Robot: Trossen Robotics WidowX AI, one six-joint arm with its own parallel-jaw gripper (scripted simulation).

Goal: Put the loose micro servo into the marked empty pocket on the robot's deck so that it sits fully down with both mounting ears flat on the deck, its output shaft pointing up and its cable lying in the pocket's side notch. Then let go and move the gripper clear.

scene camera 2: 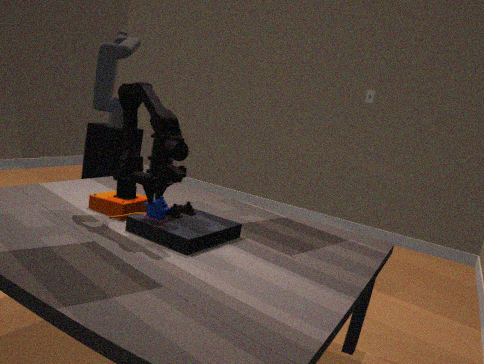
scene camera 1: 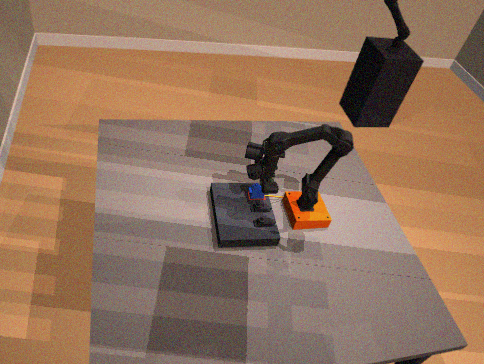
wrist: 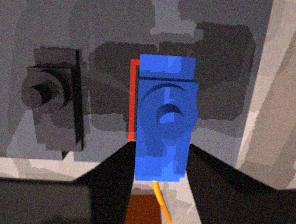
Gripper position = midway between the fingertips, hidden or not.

Observation:
I see my gripper (scene camera 2: 153, 203) and a dark robot deck (wrist: 221, 43).
My gripper is seen too in the wrist view (wrist: 160, 149).

